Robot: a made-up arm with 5 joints. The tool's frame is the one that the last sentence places. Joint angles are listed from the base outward.
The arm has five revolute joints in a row. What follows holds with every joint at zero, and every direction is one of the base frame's.
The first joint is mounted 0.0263 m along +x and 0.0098 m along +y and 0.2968 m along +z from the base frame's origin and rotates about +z.
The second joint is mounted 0.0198 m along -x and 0.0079 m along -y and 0.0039 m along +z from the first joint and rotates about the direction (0, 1, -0.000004).
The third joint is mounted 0.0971 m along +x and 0.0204 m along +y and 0.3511 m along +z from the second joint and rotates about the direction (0, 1, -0.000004).
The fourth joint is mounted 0.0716 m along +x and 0.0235 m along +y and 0.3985 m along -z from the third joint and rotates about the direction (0, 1, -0.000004).
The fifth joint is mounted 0.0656 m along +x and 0.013 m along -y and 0.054 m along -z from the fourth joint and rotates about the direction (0, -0.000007, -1).
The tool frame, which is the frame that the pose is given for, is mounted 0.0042 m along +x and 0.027 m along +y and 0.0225 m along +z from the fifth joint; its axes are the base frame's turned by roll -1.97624, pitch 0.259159 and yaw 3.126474 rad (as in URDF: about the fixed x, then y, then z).
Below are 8 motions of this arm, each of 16 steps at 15 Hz.
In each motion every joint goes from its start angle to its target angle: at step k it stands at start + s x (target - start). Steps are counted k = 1, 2, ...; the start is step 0. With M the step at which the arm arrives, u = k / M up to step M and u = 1 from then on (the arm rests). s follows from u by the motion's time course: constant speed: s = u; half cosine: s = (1 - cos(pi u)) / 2; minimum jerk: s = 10 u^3 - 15 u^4 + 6 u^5.
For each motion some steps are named. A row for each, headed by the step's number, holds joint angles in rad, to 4 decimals.
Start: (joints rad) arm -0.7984 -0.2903 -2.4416 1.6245 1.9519
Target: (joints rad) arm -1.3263 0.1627 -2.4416 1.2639 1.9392
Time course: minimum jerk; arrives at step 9
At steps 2, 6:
2: -0.8387 -0.2557 -2.4416 1.5969 1.9509
6: -1.2155 0.0676 -2.4416 1.3396 1.9419

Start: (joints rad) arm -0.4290 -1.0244 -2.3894 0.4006 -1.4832
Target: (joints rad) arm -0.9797 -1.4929 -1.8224 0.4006 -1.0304
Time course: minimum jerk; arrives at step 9
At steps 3, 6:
3: -0.5446 -1.1227 -2.2704 0.4006 -1.3882
6: -0.8641 -1.3946 -1.9414 0.4006 -1.1254

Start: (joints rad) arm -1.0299 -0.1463 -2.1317 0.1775 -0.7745
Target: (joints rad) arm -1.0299 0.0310 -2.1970 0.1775 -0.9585
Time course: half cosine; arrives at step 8
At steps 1, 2, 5, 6, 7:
1: -1.0299 -0.1396 -2.1342 0.1775 -0.7815
2: -1.0299 -0.1203 -2.1413 0.1775 -0.8014
5: -1.0299 -0.0237 -2.1768 0.1775 -0.9017
6: -1.0299 0.0050 -2.1874 0.1775 -0.9316
7: -1.0299 0.0243 -2.1945 0.1775 -0.9515

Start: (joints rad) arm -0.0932 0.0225 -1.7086 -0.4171 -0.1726
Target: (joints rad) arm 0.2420 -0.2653 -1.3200 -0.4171 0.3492
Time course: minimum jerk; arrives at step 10
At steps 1, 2, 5, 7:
1: -0.0903 0.0200 -1.7053 -0.4171 -0.1681
2: -0.0738 0.0058 -1.6861 -0.4171 -0.1424
5: 0.0744 -0.1214 -1.5143 -0.4171 0.0883
7: 0.1873 -0.2184 -1.3834 -0.4171 0.2641

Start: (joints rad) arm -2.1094 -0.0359 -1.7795 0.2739 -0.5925
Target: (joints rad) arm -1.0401 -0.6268 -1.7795 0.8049 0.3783
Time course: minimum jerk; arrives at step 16
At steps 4, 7, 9, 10, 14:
4: -1.9987 -0.0971 -1.7795 0.3289 -0.4920
7: -1.6988 -0.2628 -1.7795 0.4778 -0.2197
9: -1.4507 -0.3999 -1.7795 0.6010 0.0055
10: -1.3344 -0.4642 -1.7795 0.6588 0.1111
14: -1.0573 -0.6173 -1.7795 0.7964 0.3627

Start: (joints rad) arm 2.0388 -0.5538 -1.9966 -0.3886 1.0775
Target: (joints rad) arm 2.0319 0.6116 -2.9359 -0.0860 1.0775
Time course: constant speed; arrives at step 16
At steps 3, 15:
3: 2.0375 -0.3353 -2.1727 -0.3319 1.0775
15: 2.0323 0.5388 -2.8772 -0.1049 1.0775

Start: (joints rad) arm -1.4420 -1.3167 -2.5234 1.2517 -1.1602
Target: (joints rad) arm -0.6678 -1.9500 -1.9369 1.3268 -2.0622
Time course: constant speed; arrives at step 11
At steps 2, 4, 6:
2: -1.3012 -1.4318 -2.4168 1.2654 -1.3242
4: -1.1605 -1.5470 -2.3101 1.2790 -1.4882
6: -1.0197 -1.6621 -2.2035 1.2927 -1.6522

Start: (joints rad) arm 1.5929 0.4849 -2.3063 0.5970 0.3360
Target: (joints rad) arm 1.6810 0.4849 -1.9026 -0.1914 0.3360
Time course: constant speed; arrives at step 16
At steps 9, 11, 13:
9: 1.6425 0.4849 -2.0792 0.1535 0.3360
11: 1.6535 0.4849 -2.0288 0.0550 0.3360
13: 1.6645 0.4849 -1.9783 -0.0436 0.3360

